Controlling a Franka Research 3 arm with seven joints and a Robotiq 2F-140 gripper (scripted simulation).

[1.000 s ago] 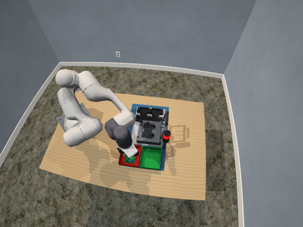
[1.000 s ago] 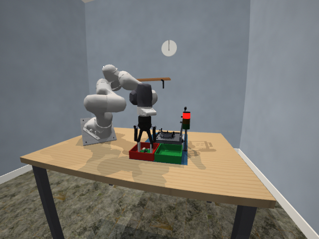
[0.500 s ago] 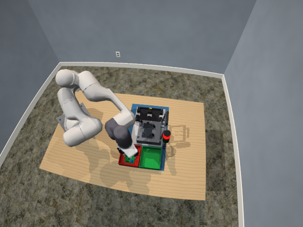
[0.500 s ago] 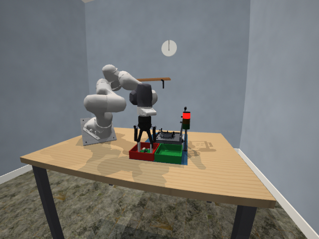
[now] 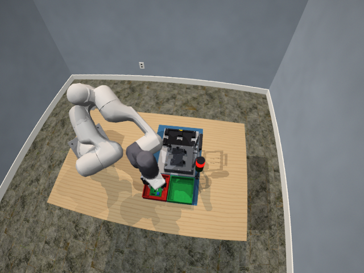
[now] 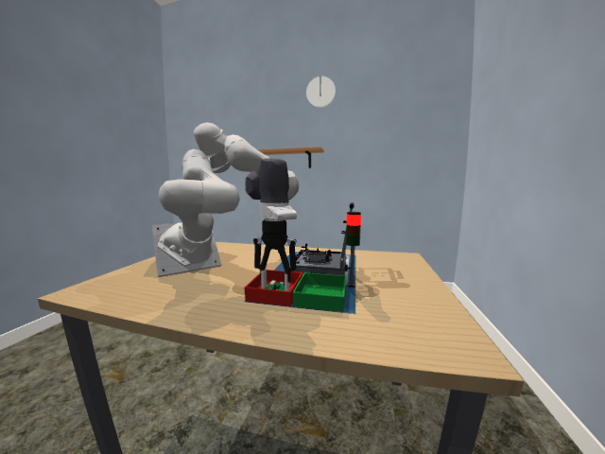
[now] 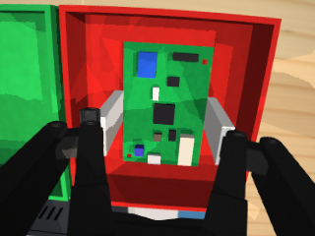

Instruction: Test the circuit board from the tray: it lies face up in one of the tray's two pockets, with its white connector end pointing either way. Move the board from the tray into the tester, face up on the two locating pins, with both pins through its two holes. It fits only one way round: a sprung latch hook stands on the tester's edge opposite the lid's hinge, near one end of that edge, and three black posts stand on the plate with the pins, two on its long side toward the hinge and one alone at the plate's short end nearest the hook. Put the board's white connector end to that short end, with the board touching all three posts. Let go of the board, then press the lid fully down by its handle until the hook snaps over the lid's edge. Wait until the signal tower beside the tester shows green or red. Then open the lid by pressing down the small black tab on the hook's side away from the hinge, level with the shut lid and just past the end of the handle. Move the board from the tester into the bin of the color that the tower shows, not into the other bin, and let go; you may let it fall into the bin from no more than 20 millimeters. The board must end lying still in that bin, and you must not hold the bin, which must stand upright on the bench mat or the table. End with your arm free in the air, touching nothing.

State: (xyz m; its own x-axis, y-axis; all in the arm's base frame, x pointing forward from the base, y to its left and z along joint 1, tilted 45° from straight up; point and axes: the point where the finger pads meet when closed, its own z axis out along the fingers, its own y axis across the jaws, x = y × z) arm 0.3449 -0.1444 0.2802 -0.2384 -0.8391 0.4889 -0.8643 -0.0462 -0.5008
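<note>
The red bin is 20 mm below my hand. From my hand the other things lie so: tester plate (170 mm to the left, 160 mm ahead, 30 mm above); green circuit board (20 mm below); green bin (150 mm ahead, 40 mm to the right, 20 mm below).
</note>
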